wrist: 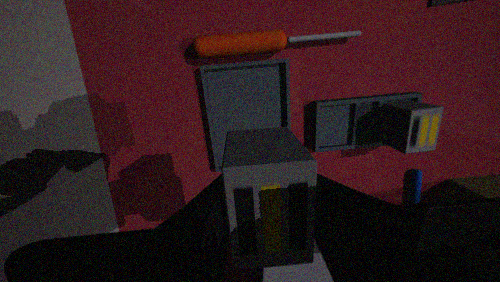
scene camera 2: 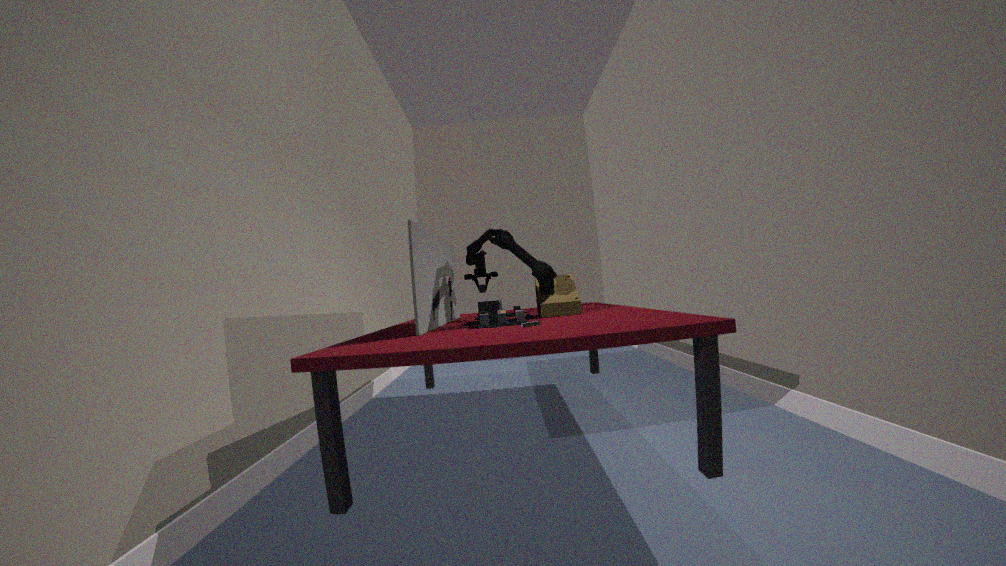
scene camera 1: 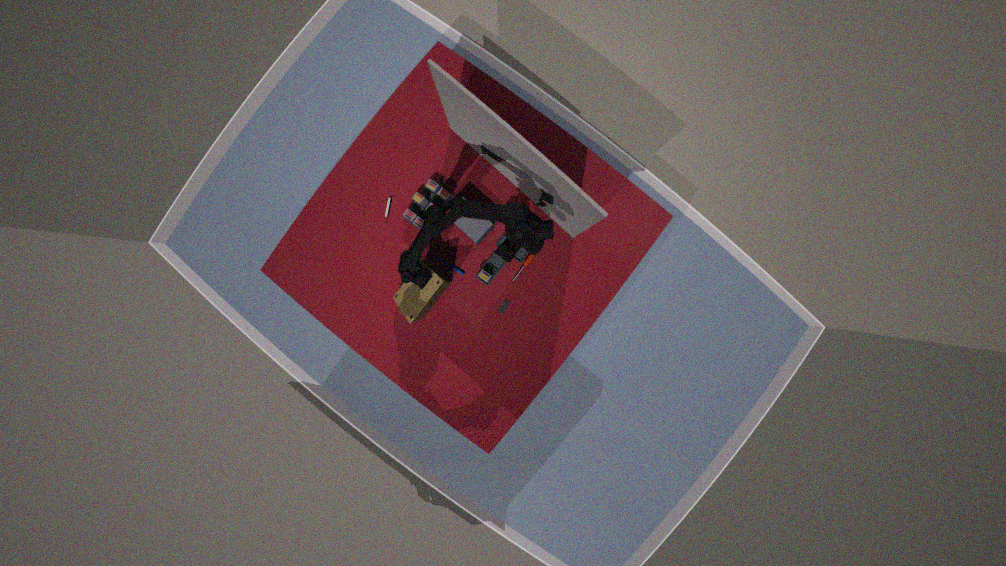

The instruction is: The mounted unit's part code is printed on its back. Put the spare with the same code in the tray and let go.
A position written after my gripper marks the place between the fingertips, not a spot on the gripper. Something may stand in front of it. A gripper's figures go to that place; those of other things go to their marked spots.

My gripper [wrist: 261, 177]: 12 cm from the lens. An orange-handled screwdriver [wrist: 272, 41] is 24 cm from the lens.
